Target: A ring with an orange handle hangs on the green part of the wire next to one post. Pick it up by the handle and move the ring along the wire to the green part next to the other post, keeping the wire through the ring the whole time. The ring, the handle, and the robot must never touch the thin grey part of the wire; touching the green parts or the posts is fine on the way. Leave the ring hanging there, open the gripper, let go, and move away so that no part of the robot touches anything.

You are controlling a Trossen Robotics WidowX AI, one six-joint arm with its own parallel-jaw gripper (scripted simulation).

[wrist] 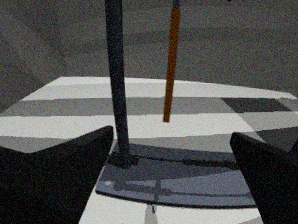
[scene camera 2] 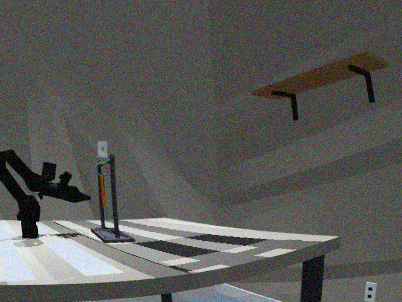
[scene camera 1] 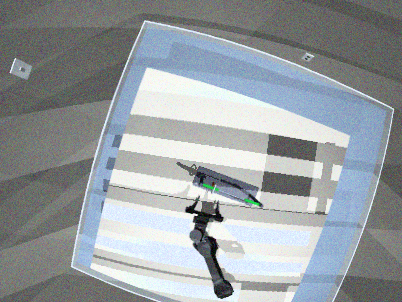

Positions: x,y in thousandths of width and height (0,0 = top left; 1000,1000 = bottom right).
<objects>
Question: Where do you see a wire stand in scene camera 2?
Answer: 270,780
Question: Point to a wire stand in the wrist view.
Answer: At 552,788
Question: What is my gripper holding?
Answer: Nothing.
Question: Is my gripper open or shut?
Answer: Open.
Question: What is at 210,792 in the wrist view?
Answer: My gripper.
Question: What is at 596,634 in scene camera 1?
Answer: A wire stand.
</objects>
